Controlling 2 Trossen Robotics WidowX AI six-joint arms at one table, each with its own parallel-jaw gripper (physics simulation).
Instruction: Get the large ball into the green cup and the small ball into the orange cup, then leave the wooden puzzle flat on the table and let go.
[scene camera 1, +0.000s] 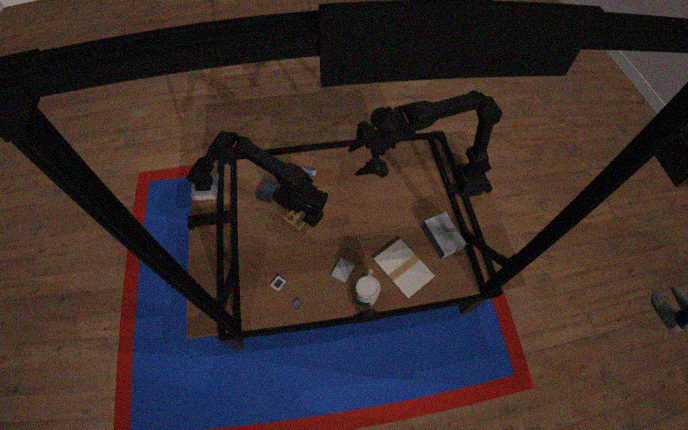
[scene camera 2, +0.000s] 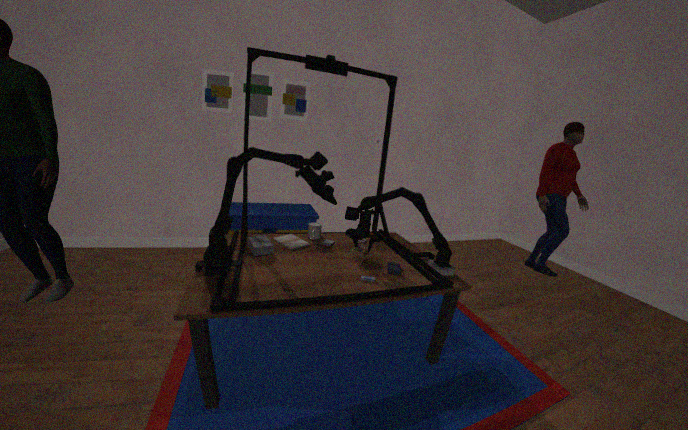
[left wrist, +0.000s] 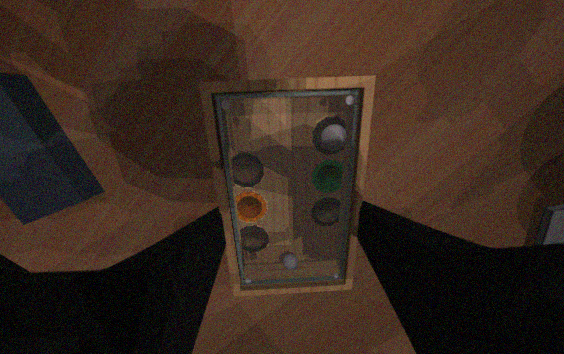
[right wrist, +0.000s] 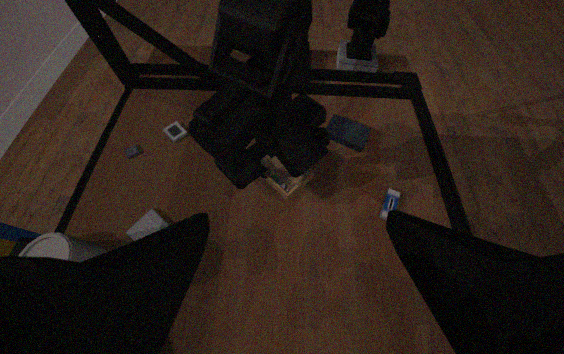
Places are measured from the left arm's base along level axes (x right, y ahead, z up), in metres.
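Pixels of known places: left gripper, between the fingertips: (scene camera 1: 299, 216) (scene camera 2: 362, 250) (left wrist: 289, 209) (right wrist: 276, 164); right gripper, between the fingertips: (scene camera 1: 352, 162) (scene camera 2: 333, 202) (right wrist: 298, 220); left arm's base, origin of its link: (scene camera 1: 203, 183) (scene camera 2: 441, 263) (right wrist: 358, 52); right arm's base, origin of its link: (scene camera 1: 473, 173) (scene camera 2: 217, 250).
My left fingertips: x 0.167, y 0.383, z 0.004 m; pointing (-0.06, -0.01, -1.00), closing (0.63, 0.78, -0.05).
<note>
Ahead of a thing's pixels: the offset from my left fingertips to its top centre. "spot": to the spot under its first point.
The wooden puzzle @(dy +0.005, dx -0.007, dz +0.016 m) (scene camera 1: 293, 220) (left wrist: 340, 83) (right wrist: 286, 193) is a framed box with a clear cover, held above the table. My left gripper (left wrist: 289, 209) is shut on its two long sides. In the left wrist view, the large ball @(dy +0.042, dx -0.016, dz +0.006 m) (left wrist: 333, 134) is at the dark cup at the upper right, above the green cup @(spot: dy +0.028, dx -0.006, dz +0.010 m) (left wrist: 328, 176), which has no ball. The small ball @(dy -0.023, dx +0.029, dz +0.004 m) (left wrist: 289, 260) lies near the bottom edge, outside the cups. The orange cup @(spot: dy -0.009, dx -0.018, dz +0.012 m) (left wrist: 251, 206) is empty at the left. My right gripper (scene camera 1: 353, 161) (right wrist: 298, 220) is open and empty, high over the table and apart from the puzzle.
A dark blue block @(dy -0.128, dx -0.142, dz -0.026 m) (scene camera 1: 266, 190) (left wrist: 45, 150) (right wrist: 348, 133) and a blue-and-white item @(dy +0.035, dx -0.225, dz -0.032 m) (scene camera 2: 367, 278) (right wrist: 391, 202) lie near the puzzle. A white mug @(spot: dy +0.219, dx +0.304, dz +0.040 m) (scene camera 1: 367, 289) (scene camera 2: 314, 231), a book @(dy +0.367, dx +0.208, dz -0.035 m) (scene camera 1: 404, 267), a grey box @(dy +0.530, dx +0.097, dz +0.004 m) (scene camera 1: 444, 234) and smaller items stand farther off. Black frame bars edge the table.
</note>
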